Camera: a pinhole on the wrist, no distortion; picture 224 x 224 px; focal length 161.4 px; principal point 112.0 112.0 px. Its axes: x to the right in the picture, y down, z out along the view. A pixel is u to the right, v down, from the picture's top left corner.
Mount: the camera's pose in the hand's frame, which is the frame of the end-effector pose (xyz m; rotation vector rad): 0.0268 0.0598 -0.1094 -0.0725 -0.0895 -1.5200
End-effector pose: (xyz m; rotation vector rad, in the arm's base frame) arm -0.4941 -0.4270 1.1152 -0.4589 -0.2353 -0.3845
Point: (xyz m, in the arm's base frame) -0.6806 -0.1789 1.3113
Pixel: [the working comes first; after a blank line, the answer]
In the camera's frame: 0.0401 -0.2078 0.4222

127 33
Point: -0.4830 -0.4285 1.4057
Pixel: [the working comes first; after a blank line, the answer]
In the camera's frame: 0.2079 0.0667 0.3401

211 144
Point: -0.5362 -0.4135 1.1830
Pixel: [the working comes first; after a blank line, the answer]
In the camera's frame: 0.1078 -0.0513 0.1707

214 64
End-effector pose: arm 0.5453 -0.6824 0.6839 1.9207 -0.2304 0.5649
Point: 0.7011 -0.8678 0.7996
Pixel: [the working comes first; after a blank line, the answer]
In the camera's frame: -0.0101 0.1512 0.2855

106 197
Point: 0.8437 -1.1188 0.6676
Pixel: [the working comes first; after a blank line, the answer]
In the camera's frame: 0.0860 0.1861 0.5860

136 163
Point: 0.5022 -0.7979 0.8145
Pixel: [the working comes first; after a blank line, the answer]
In the camera's frame: -0.0949 -0.0052 0.1714

23 107
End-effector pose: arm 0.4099 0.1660 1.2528 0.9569 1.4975 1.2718
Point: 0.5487 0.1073 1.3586
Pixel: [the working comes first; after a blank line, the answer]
In the camera's frame: -0.0180 -0.1335 0.2267

99 17
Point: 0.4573 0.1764 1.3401
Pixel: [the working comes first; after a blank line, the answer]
In the camera's frame: -0.0138 -0.0410 0.1567

98 70
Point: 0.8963 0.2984 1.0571
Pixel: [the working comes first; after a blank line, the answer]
In the camera's frame: 0.2952 -0.0101 0.5940

192 109
